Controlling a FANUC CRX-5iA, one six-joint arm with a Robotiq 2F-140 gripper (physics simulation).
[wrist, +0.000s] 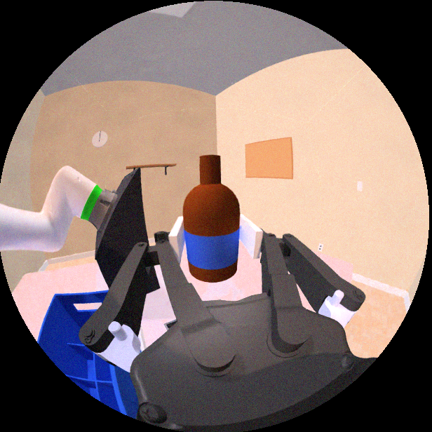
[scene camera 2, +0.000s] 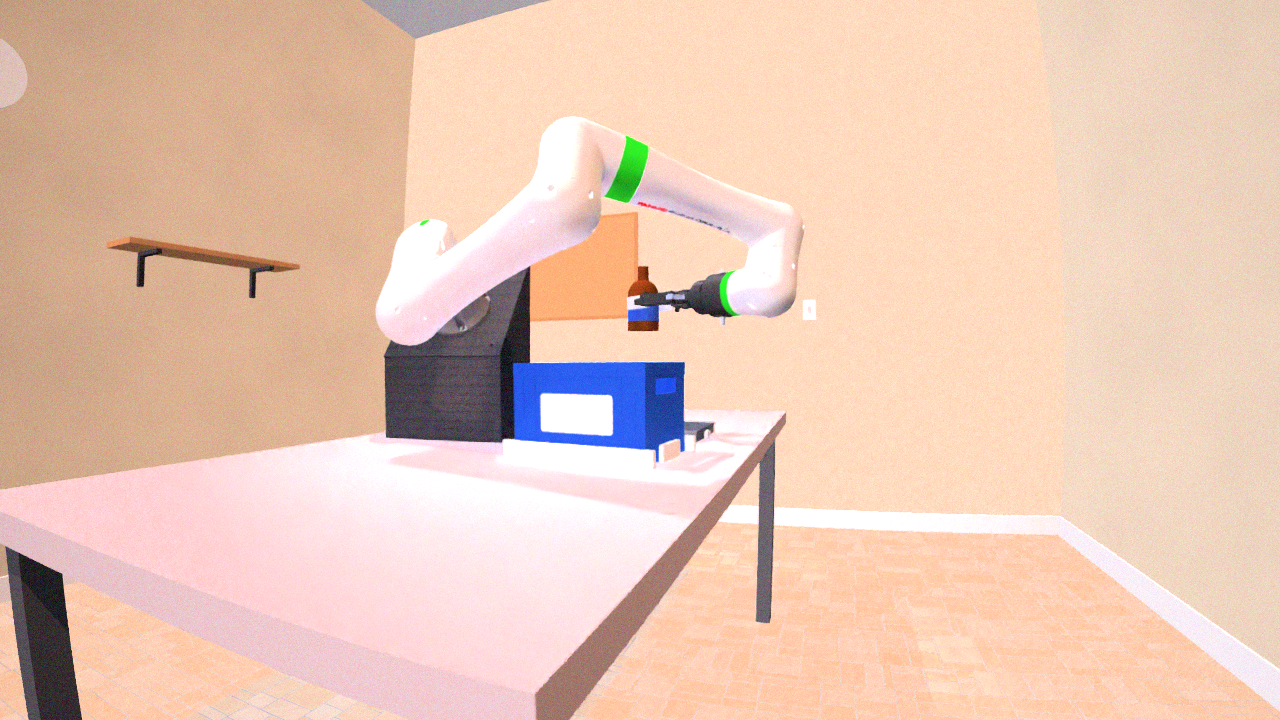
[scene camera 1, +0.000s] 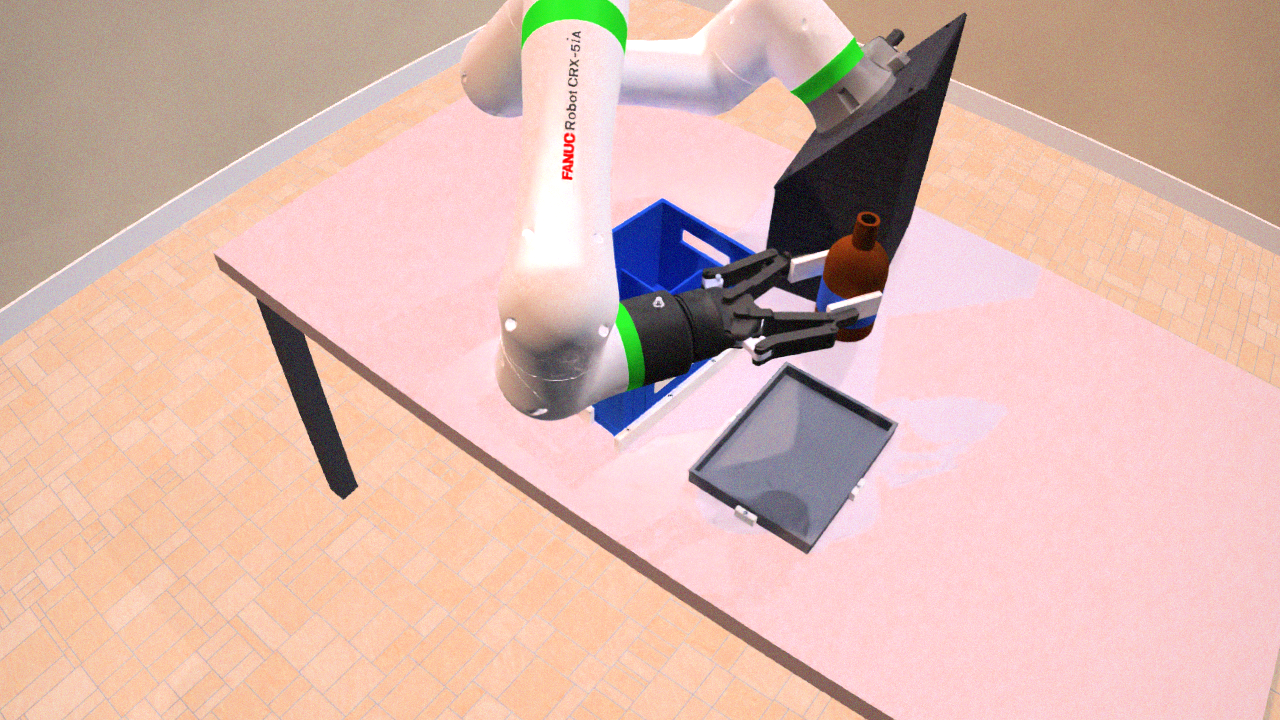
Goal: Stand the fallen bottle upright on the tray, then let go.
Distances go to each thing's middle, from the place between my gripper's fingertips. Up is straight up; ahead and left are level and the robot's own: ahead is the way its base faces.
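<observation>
Brown bottle (scene camera 1: pixel 857 264) visible, 10 mm ahead of my hand, 10 mm above it.
</observation>
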